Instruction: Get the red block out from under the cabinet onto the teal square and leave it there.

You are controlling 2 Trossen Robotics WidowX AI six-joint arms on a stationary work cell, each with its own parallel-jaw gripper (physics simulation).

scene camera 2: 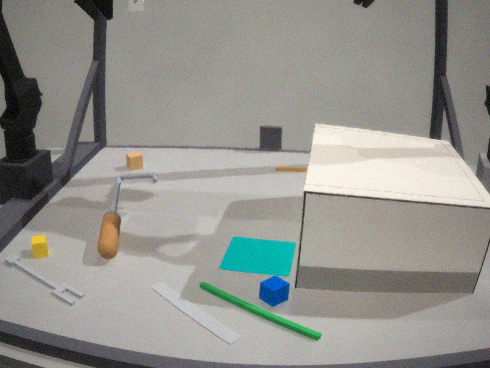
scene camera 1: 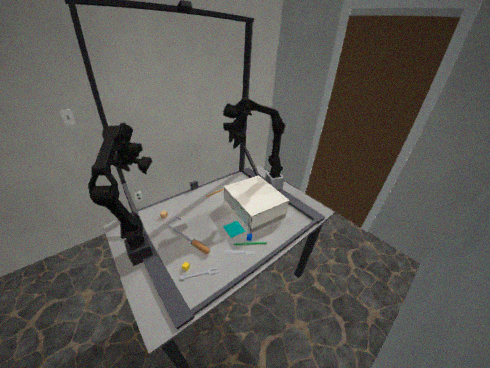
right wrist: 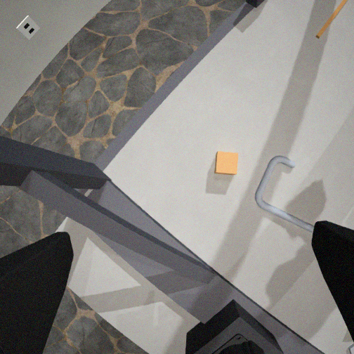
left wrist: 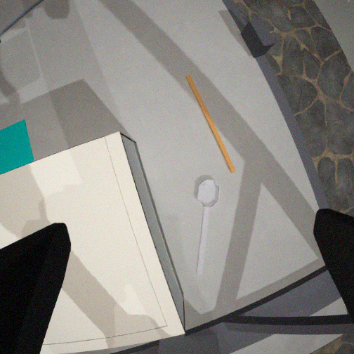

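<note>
The red block does not show in any view. The cabinet, a low cream box, stands on the right part of the table. The teal square lies flat and bare just left of it in scene camera 2. My left gripper is open and empty, high above the table near the cabinet's back side. My right gripper is open and empty, high over the left part of the table. A bent metal hook with an orange handle lies there.
A blue block and a green stick lie near the teal square. A grey strip, wrench and yellow block lie in front. A tan block, orange stick and pale tool lie farther back.
</note>
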